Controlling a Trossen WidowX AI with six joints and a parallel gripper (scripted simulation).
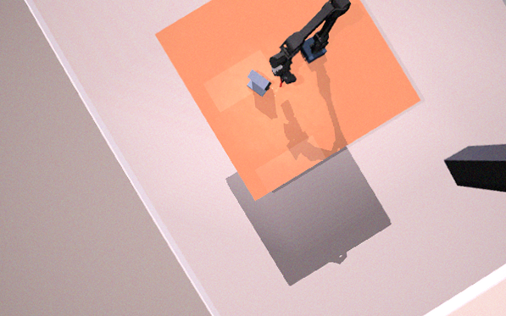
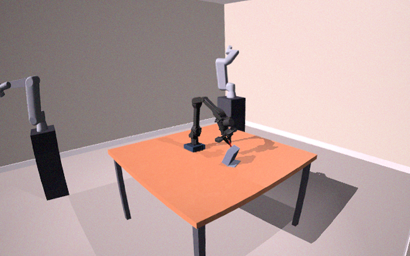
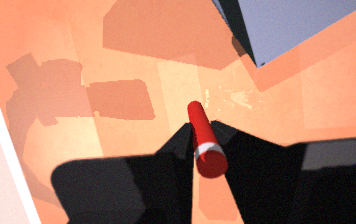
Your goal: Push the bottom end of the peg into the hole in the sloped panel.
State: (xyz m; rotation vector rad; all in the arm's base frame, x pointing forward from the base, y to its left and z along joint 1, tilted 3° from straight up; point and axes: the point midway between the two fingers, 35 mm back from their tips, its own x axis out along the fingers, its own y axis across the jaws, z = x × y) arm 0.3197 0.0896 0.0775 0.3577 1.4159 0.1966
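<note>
Right now my gripper tip is 10 cm short of the sloped panel, 8 cm to the left of it and 3 cm above it. From my gripper tip the other things lie so: red peg (1 cm to the right, 2 cm above).
</note>
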